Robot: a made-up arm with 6 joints.
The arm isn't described. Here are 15 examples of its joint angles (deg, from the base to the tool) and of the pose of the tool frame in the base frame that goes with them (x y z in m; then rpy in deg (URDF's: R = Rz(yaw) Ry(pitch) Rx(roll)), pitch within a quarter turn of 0, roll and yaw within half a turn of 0).
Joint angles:
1: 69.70 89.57 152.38 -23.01 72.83 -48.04
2: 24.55 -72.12 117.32 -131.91 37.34 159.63
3: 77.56 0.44 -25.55 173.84 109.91 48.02
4: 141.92 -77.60 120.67 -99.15 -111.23 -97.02
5: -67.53 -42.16 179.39 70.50 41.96 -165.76
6: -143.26 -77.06 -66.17 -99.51 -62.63 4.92
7: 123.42 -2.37 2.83 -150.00 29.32 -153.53
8: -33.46 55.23 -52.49 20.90 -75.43 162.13
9: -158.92 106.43 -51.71 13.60 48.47 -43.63
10: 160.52 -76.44 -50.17 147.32 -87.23 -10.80
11: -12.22 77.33 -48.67 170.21 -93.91 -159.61
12: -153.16 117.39 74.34 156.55 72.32 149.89
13: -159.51 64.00 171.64 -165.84 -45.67 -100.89
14: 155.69 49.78 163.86 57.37 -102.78 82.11
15: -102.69 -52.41 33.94 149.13 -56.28 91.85
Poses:
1: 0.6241 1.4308 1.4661 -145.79 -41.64 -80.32
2: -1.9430 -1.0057 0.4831 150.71 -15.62 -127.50
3: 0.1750 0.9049 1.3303 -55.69 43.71 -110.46
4: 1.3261 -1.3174 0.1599 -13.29 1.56 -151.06
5: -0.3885 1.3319 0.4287 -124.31 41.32 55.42
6: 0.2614 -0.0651 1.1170 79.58 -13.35 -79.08
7: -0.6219 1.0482 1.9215 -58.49 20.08 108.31
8: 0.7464 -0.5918 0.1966 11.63 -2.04 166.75
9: -0.5177 -0.2445 -0.7633 -170.72 67.24 -5.99
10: 0.4956 -0.0391 1.4764 -39.25 -50.83 39.15
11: 1.2453 -0.3110 -0.3311 -27.12 31.51 -23.70
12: -1.8051 -1.0146 -0.9069 177.05 57.79 -18.49
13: -0.5987 -0.2682 1.8820 96.11 -27.11 9.15
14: -0.5852 0.4789 1.9920 -62.01 -0.72 100.47
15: 0.1677 1.2074 2.2652 -94.19 -36.83 109.53
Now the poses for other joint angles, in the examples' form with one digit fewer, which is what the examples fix.
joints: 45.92 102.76 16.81 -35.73 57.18 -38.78
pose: 1.408 1.286 -0.939 41.5 29.5 11.6
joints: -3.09 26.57 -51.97 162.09 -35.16 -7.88
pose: 1.309 -0.113 0.537 -167.3 43.8 -17.3
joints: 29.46 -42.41 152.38 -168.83 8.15 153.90
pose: -1.575 -0.897 0.883 -164.8 6.8 -149.0
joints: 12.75 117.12 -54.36 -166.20 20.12 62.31
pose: 0.222 0.030 -0.534 -76.2 -11.0 -162.5
